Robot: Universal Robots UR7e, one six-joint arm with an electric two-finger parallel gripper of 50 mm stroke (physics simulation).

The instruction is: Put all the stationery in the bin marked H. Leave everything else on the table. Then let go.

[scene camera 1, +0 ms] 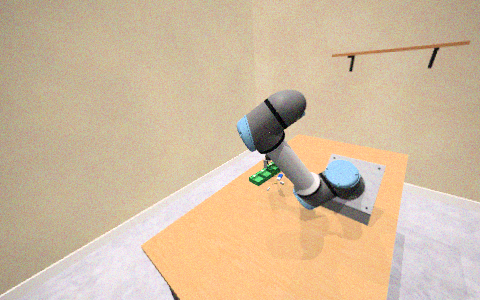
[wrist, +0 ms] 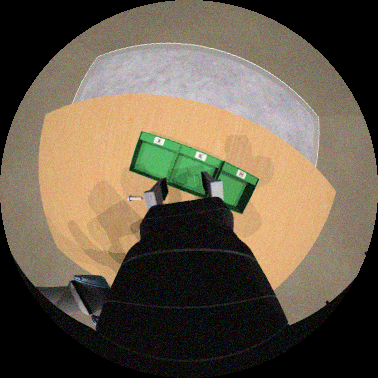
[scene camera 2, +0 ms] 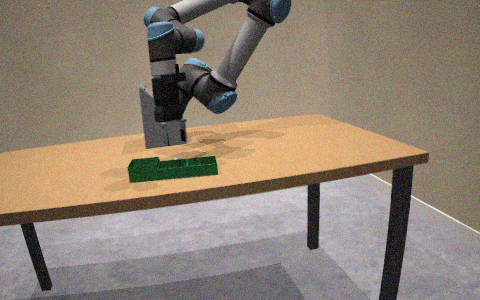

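Observation:
The bin marked H is the right compartment of a green bin row, beside bins K and X. My gripper is open and empty, pointing down above the table by the near side of the row; its right finger overlaps the K and H bins in the wrist view. A small pale cylindrical piece lies left of the left finger. In scene camera 1, a blue and white piece and small pieces, one pale, lie beside the row, too small to identify. My gripper and its dark body hide much of that area in the wrist view.
The bin row stands near an edge of the wooden table. The arm's grey base plate stands on the table across from the bins. Arm shadows fall over the table and bins.

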